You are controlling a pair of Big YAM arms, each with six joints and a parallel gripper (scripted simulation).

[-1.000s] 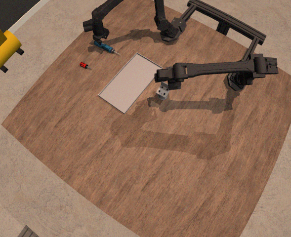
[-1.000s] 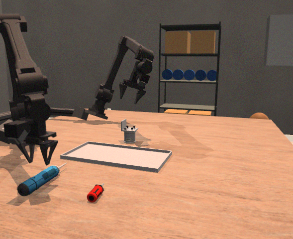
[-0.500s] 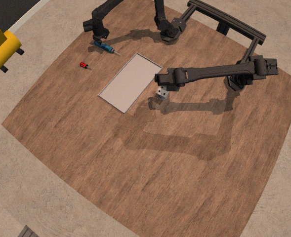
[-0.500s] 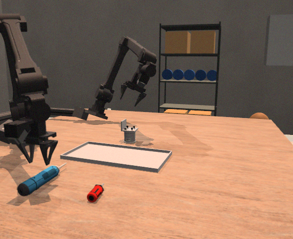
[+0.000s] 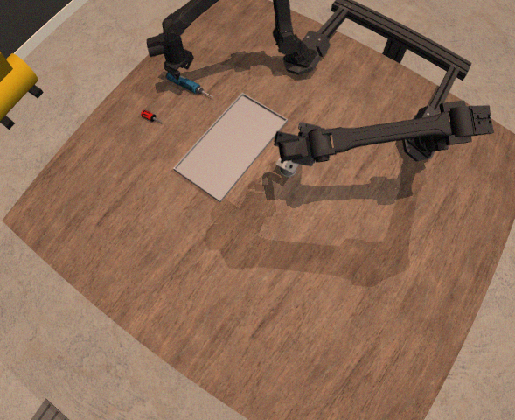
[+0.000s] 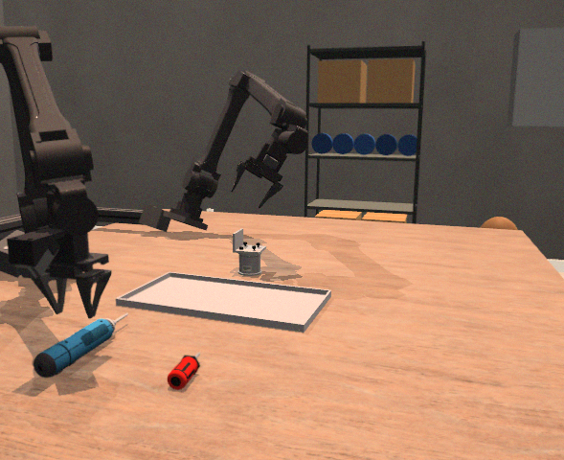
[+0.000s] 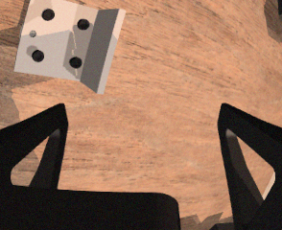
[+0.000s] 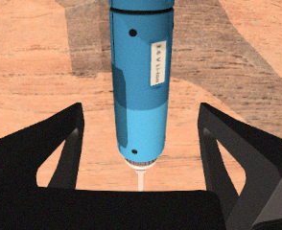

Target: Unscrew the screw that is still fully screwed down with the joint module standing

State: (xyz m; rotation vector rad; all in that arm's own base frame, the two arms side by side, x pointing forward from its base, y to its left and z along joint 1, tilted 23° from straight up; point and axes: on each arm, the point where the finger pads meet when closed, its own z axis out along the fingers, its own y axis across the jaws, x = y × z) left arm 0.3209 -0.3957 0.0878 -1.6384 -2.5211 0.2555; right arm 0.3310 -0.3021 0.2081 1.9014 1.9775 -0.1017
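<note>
My left hand is 120 mm above the pale l-shaped bracket, 20 mm to the left of it and 20 mm short of it. From my left hand the other things lie so: joint module (170 mm below, 20 mm to the right, 20 mm ahead); shallow grey tray (250 mm to the right, 190 mm below, 80 mm ahead); red manual screwdriver (580 mm to the right, 200 mm ahead, 180 mm below).
</note>
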